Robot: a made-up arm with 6 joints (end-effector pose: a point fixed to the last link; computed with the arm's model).
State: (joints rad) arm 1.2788 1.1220 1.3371 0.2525 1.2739 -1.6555
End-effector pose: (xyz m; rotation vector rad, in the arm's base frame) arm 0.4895 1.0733 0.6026 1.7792 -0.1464 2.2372
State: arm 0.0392 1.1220 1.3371 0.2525 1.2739 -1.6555
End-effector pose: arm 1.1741 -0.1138 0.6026 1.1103 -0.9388 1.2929
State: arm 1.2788 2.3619 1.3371 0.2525 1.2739 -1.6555
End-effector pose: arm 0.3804 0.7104 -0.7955 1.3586 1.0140 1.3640
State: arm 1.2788 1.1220 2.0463 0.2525 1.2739 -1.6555
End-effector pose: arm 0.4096 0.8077 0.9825 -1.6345 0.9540 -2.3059
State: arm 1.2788 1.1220 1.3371 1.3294 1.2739 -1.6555
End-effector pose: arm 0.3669 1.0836 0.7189 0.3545 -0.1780 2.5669
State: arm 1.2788 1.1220 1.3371 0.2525 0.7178 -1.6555
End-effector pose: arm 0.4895 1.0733 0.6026 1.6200 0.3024 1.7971
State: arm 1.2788 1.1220 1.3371 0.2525 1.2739 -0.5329
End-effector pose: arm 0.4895 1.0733 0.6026 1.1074 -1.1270 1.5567
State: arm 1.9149 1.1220 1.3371 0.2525 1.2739 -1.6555
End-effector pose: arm -0.2439 1.1542 0.6026 -1.7651 -0.4244 -2.2890
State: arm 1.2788 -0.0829 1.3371 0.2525 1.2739 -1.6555
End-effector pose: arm 0.1568 -0.0333 1.4156 -1.2575 1.3346 -1.9578
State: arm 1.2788 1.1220 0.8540 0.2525 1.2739 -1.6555
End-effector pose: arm 0.4927 1.0840 0.2788 1.6602 0.3694 1.9329
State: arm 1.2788 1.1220 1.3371 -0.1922 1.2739 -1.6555
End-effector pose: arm 0.4960 1.0876 0.5315 2.3179 -0.1193 1.8979
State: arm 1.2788 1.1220 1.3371 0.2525 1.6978 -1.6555
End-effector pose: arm 0.4895 1.0733 0.6026 -1.7854 0.5444 -2.4640
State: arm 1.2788 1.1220 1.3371 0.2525 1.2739 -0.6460
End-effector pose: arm 0.4895 1.0733 0.6026 1.1820 -1.0495 1.6371
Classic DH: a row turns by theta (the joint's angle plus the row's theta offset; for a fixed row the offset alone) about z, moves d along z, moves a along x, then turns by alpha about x. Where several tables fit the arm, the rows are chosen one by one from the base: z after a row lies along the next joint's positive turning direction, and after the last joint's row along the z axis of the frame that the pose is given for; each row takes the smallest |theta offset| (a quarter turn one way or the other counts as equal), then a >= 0, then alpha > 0; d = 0 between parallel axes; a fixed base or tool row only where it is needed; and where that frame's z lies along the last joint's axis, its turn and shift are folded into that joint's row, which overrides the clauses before.
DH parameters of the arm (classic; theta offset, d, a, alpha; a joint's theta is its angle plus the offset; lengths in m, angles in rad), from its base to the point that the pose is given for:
joint 1: 0 0.169 0 -1.5708
joint 2: -1.5708 0 0.574 3.1416
joint 3: 0 0 0 -1.5708
joint 4: 0 -0.676 0 1.5708
joint 5: 0 0.165 0 -1.5708
joint 6: 1.5708 0 0 1.5708
tool (fixed): -1.5708 0 0 0

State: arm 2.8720 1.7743 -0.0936 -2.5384 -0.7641 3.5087
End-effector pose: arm -0.3010 -0.0578 -0.5660 1.2580 0.4347 -2.2395
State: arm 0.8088 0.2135 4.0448 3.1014 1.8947 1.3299
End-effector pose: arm -0.3924 -0.1724 0.2947 1.7874 -0.8755 2.2226
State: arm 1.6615 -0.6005 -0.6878 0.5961 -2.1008 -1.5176
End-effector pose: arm 0.1036 0.3681 0.6759 -0.4259 0.9245 -0.4224
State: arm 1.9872 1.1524 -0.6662 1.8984 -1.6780 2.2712
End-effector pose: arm -0.2549 0.4451 -0.2915 0.6142 0.2183 0.7413
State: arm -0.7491 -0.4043 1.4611 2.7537 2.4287 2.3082
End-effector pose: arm -0.2488 0.4400 1.3255 0.8007 0.3964 -0.6225
